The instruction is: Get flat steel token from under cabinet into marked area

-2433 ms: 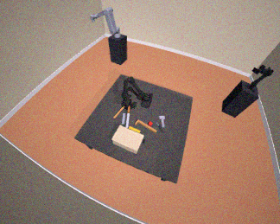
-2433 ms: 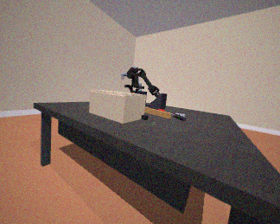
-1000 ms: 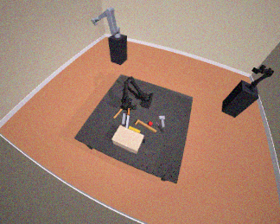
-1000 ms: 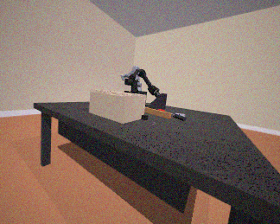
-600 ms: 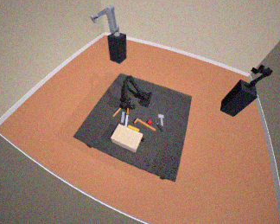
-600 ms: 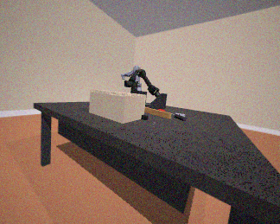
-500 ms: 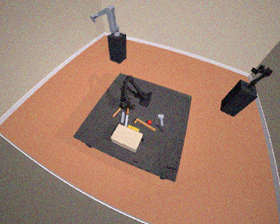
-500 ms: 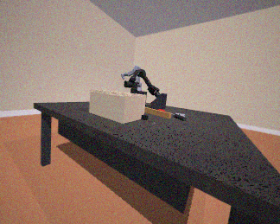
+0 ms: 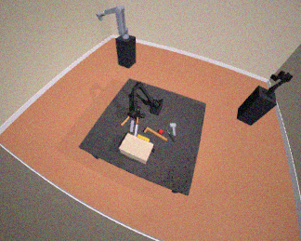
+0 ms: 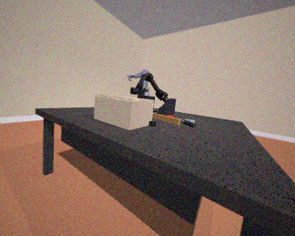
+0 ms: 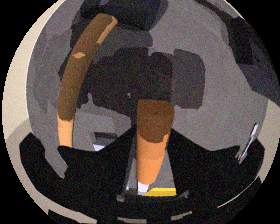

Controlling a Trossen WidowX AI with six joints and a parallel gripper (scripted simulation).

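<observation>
The grey bar lies 120 mm ahead of my gripper tip and 10 mm below it. From my gripper tip the other things lie so: steel token (390 mm ahead, 250 mm to the left, 10 mm below); then small red piece (20 mm ahead, 340 mm to the left).
</observation>
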